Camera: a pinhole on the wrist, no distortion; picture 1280 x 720 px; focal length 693.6 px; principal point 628.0 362.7 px. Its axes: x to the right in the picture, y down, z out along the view. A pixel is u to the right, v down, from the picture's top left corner.
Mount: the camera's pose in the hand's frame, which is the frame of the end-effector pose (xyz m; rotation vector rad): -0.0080 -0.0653 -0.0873 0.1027 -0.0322 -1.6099
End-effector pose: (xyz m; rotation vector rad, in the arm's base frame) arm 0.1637 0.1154 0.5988 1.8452 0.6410 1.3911
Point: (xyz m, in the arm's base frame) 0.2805 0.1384 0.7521
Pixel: outside the picture
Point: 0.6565 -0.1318 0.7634
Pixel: 194 484
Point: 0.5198 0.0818 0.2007
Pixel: 928 233
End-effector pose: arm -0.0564 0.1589 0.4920 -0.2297 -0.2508 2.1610
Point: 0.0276 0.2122 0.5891
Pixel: 846 422
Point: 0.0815 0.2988 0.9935
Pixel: 928 449
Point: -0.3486 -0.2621 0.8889
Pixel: 98 158
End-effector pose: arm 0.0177 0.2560 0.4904 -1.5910 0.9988 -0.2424
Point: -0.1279 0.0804 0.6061
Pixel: behind the camera
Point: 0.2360 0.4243 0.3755
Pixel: 451 537
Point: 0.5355 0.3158 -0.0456
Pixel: outside the picture
